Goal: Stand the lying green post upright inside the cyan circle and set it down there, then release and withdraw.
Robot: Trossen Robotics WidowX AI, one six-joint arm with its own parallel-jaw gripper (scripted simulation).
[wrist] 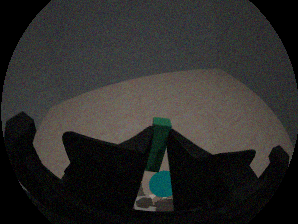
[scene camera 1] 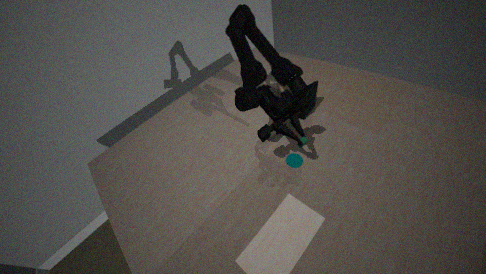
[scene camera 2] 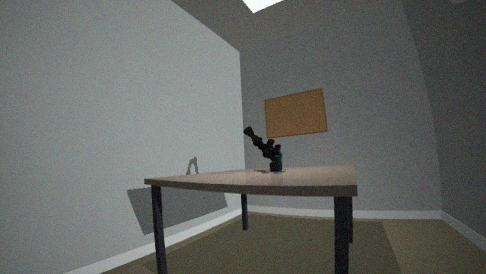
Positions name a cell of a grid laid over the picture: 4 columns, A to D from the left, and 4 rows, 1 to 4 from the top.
Scene:
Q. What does my gripper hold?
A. A green post.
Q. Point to a green post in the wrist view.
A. C3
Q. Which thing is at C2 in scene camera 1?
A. My gripper.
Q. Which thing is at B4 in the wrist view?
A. My gripper.

